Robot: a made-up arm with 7 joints. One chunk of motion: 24 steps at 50 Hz.
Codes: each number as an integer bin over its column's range. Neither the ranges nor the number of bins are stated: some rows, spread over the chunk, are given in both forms.
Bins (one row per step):
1: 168 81 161 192 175 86
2: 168 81 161 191 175 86
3: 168 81 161 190 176 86
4: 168 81 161 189 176 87
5: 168 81 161 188 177 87
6: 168 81 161 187 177 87
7: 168 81 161 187 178 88
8: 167 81 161 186 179 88
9: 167 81 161 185 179 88
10: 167 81 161 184 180 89
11: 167 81 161 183 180 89
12: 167 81 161 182 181 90
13: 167 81 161 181 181 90
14: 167 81 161 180 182 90
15: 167 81 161 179 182 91
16: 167 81 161 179 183 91
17: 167 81 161 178 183 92
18: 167 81 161 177 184 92
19: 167 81 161 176 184 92
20: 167 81 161 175 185 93
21: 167 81 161 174 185 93
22: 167 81 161 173 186 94
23: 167 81 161 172 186 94
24: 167 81 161 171 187 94
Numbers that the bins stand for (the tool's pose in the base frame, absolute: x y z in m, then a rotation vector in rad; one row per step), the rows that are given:
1: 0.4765 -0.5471 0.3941 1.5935 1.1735 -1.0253
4: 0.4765 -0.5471 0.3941 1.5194 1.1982 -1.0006
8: 0.4647 -0.5471 0.3941 1.4453 1.2724 -0.9759
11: 0.4647 -0.5471 0.3941 1.3712 1.2971 -0.9512
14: 0.4647 -0.5471 0.3941 1.2971 1.3465 -0.9265
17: 0.4647 -0.5471 0.3941 1.2476 1.3712 -0.8771
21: 0.4647 -0.5471 0.3941 1.1488 1.4206 -0.8524
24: 0.4647 -0.5471 0.3941 1.0747 1.4700 -0.8276
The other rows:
2: 0.4765 -0.5471 0.3941 1.5688 1.1735 -1.0253
3: 0.4765 -0.5471 0.3941 1.5441 1.1982 -1.0253
5: 0.4765 -0.5471 0.3941 1.4947 1.2229 -1.0006
6: 0.4765 -0.5471 0.3941 1.4700 1.2229 -1.0006
7: 0.4765 -0.5471 0.3941 1.4700 1.2476 -0.9759
9: 0.4647 -0.5471 0.3941 1.4206 1.2724 -0.9759
10: 0.4647 -0.5471 0.3941 1.3959 1.2971 -0.9512
12: 0.4647 -0.5471 0.3941 1.3465 1.3218 -0.9265
13: 0.4647 -0.5471 0.3941 1.3218 1.3218 -0.9265
15: 0.4647 -0.5471 0.3941 1.2724 1.3465 -0.9018
16: 0.4647 -0.5471 0.3941 1.2724 1.3712 -0.9018
18: 0.4647 -0.5471 0.3941 1.2229 1.3959 -0.8771
19: 0.4647 -0.5471 0.3941 1.1982 1.3959 -0.8771
20: 0.4647 -0.5471 0.3941 1.1735 1.4206 -0.8524
22: 0.4647 -0.5471 0.3941 1.1241 1.4453 -0.8276
23: 0.4647 -0.5471 0.3941 1.0994 1.4453 -0.8276

